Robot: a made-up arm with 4 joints. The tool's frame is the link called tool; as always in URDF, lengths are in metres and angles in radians. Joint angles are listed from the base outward.
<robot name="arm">
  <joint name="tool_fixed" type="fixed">
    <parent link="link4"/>
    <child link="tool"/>
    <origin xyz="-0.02 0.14 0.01" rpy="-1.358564 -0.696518 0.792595"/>
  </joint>
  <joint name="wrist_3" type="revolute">
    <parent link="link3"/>
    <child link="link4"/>
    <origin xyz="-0.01 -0.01 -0.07" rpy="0 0 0"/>
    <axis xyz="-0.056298 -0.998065 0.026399"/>
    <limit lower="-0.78" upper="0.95"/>
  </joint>
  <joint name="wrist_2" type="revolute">
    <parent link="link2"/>
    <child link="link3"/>
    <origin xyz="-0.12 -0.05 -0.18" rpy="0 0 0"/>
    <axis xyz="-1 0 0"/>
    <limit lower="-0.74" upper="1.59"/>
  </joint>
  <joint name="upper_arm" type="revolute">
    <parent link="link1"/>
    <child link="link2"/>
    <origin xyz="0.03 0.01 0" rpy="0 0 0"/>
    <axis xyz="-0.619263 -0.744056 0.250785"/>
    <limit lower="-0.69" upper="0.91"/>
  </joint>
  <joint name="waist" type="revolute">
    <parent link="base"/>
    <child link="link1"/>
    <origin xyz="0.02 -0.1 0.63" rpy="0 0 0"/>
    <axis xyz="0 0 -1"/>
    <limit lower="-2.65" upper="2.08"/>
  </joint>
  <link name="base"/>
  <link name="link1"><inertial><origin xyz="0.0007 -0.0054 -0.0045"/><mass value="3.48"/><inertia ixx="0.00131" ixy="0" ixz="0" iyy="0.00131" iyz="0" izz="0.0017"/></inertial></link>
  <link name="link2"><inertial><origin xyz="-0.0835 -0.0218 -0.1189"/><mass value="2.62"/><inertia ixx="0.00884" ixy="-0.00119" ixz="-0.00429" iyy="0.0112" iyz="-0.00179" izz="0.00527"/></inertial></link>
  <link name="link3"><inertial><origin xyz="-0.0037 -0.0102 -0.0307"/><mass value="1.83"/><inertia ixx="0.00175" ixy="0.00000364" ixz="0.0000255" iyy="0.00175" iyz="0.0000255" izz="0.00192"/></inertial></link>
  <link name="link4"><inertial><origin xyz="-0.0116 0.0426 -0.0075"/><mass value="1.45"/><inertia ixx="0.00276" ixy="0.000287" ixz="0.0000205" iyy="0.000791" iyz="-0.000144" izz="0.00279"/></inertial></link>
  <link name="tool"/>
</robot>
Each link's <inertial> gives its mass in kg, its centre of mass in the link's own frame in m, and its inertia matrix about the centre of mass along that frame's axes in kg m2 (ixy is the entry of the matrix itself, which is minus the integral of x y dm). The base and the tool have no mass. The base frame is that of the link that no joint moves.
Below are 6 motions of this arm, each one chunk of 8 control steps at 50 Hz.
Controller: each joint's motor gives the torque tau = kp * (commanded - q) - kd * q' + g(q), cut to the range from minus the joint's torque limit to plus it. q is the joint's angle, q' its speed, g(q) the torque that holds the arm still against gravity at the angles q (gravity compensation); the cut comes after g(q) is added. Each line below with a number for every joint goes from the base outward.
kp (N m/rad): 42 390 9 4.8
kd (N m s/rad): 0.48 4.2 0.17 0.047
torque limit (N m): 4.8 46 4 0.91
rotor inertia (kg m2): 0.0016 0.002 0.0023 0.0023
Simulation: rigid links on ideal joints. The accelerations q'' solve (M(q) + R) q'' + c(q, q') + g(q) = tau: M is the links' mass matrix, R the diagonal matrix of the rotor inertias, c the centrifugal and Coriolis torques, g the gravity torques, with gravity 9.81 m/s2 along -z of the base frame. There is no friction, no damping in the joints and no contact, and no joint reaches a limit. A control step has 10 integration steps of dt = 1/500 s. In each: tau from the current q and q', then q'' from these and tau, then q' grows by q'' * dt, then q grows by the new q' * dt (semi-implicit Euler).
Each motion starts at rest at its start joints. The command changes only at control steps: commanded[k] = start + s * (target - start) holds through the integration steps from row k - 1 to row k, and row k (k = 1, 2, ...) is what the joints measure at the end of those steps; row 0 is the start. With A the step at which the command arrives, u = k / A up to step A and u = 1 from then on. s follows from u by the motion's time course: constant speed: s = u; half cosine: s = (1 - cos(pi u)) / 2; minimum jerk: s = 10 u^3 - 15 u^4 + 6 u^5; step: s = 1 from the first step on.
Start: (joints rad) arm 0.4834 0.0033 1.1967 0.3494
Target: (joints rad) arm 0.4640 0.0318 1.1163 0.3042
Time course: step
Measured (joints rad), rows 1 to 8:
1: 0.5051 0.0201 1.1887 0.3326
2: 0.4991 0.0279 1.1644 0.2988
3: 0.4768 0.0296 1.1327 0.2723
4: 0.4580 0.0329 1.1029 0.2679
5: 0.4442 0.0359 1.0818 0.2848
6: 0.4360 0.0375 1.0732 0.3110
7: 0.4340 0.0379 1.0774 0.3323
8: 0.4374 0.0371 1.0915 0.3397

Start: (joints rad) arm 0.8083 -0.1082 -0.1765 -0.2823
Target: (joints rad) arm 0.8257 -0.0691 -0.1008 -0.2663
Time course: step
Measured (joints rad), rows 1 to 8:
1: 0.8288 -0.0924 -0.1783 -0.2923
2: 0.8567 -0.0694 -0.1734 -0.2945
3: 0.8603 -0.0604 -0.1547 -0.2729
4: 0.8412 -0.0648 -0.1262 -0.2440
5: 0.8201 -0.0704 -0.0967 -0.2315
6: 0.8089 -0.0707 -0.0725 -0.2416
7: 0.8059 -0.0671 -0.0562 -0.2620
8: 0.8050 -0.0639 -0.0482 -0.2766

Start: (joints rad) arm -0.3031 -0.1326 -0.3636 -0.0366
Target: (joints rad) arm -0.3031 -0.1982 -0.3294 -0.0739
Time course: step
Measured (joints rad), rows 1 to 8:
1: -0.3222 -0.1584 -0.3300 -0.0277
2: -0.3429 -0.1974 -0.2793 -0.0342
3: -0.3421 -0.2180 -0.2568 -0.0716
4: -0.3225 -0.2156 -0.2729 -0.1158
5: -0.2968 -0.2028 -0.3110 -0.1338
6: -0.2778 -0.1936 -0.3483 -0.1138
7: -0.2708 -0.1937 -0.3718 -0.0721
8: -0.2722 -0.1993 -0.3813 -0.0377

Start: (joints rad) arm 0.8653 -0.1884 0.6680 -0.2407
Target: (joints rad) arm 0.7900 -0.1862 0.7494 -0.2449
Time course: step
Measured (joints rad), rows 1 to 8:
1: 0.8540 -0.1916 0.6674 -0.2447
2: 0.8342 -0.1946 0.6720 -0.2550
3: 0.8163 -0.1933 0.6862 -0.2653
4: 0.8010 -0.1890 0.7083 -0.2676
5: 0.7862 -0.1849 0.7343 -0.2589
6: 0.7716 -0.1825 0.7607 -0.2430
7: 0.7597 -0.1814 0.7849 -0.2274
8: 0.7524 -0.1808 0.8047 -0.2182

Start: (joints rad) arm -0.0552 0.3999 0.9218 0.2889
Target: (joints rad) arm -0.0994 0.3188 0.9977 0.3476
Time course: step
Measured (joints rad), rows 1 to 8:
1: -0.1448 0.3409 0.9937 0.3056
2: -0.1580 0.3200 1.0061 0.3583
3: -0.1239 0.3227 0.9935 0.4032
4: -0.0997 0.3194 0.9918 0.4096
5: -0.0810 0.3152 0.9944 0.3809
6: -0.0662 0.3126 0.9969 0.3371
7: -0.0576 0.3111 0.9980 0.3015
8: -0.0557 0.3107 0.9968 0.2886

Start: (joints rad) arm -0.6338 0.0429 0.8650 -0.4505
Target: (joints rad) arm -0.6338 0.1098 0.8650 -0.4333
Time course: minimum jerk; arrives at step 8
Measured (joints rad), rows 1 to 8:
1: -0.6327 0.0436 0.8649 -0.4505
2: -0.6267 0.0475 0.8643 -0.4503
3: -0.6154 0.0565 0.8617 -0.4502
4: -0.6038 0.0694 0.8556 -0.4505
5: -0.5986 0.0838 0.8465 -0.4508
6: -0.6045 0.0969 0.8375 -0.4496
7: -0.6215 0.1065 0.8333 -0.4455
8: -0.6442 0.1124 0.8373 -0.4376

